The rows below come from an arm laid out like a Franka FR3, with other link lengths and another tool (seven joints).
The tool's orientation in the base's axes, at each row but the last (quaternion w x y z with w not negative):
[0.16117, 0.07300, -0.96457, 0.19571]
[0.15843, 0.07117, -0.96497, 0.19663]
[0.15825, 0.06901, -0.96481, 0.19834]
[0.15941, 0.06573, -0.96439, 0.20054]
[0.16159, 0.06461, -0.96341, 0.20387]
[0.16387, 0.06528, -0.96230, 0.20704]
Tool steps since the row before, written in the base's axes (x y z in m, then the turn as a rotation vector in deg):
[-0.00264, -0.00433, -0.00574, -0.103, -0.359, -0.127]
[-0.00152, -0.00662, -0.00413, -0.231, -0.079, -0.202]
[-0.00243, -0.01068, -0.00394, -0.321, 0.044, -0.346]
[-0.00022, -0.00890, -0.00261, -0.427, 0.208, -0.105]
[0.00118, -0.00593, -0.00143, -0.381, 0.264, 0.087]
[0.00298, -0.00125, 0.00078, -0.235, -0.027, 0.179]
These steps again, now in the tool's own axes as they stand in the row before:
[0.00086, -0.00138, 0.00748, 0.081, -0.262, 0.284]
[0.00055, -0.00426, 0.00669, 0.156, 0.046, 0.272]
[0.00173, -0.00784, 0.00843, 0.184, 0.228, 0.373]
[-0.00011, -0.00711, 0.00596, 0.353, 0.309, 0.126]
[-0.00124, -0.00508, 0.00335, 0.372, 0.280, -0.076]
[-0.00246, -0.00200, -0.00101, 0.283, -0.046, -0.075]

